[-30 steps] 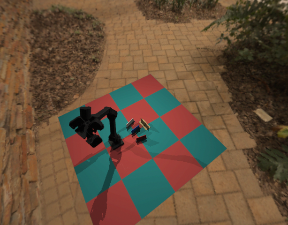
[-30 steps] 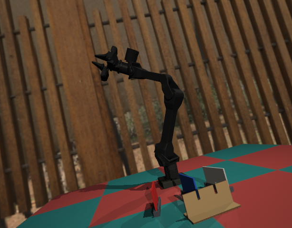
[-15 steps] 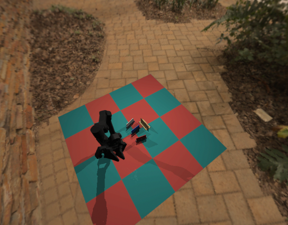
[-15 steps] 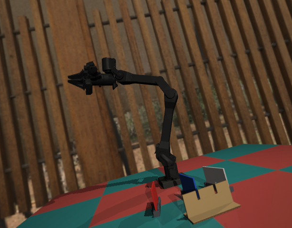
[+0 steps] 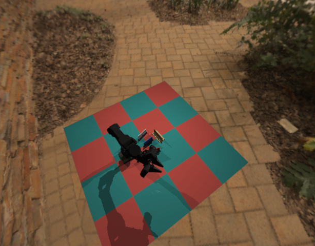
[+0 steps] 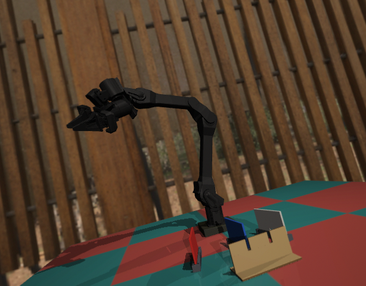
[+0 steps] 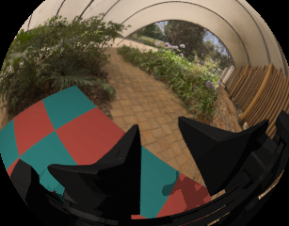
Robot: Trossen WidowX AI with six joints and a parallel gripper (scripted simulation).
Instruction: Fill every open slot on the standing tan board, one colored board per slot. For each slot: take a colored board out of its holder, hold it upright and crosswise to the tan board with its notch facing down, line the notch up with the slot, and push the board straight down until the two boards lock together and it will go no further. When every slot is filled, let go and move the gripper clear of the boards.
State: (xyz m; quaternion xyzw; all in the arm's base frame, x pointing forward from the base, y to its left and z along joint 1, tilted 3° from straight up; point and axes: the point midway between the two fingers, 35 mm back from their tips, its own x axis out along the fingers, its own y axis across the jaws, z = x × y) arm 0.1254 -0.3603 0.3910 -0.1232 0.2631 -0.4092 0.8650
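The red board is 39 cm below my gripper tip, 27 cm to the left of it and 8 cm ahead of it. From my gripper tip the other things lie so: blue board: 39 cm below, 38 cm to the left, 7 cm ahead; then tan board: 40 cm to the left, 40 cm below, 19 cm ahead; then grey board: 47 cm to the left, 39 cm below, 6 cm ahead.
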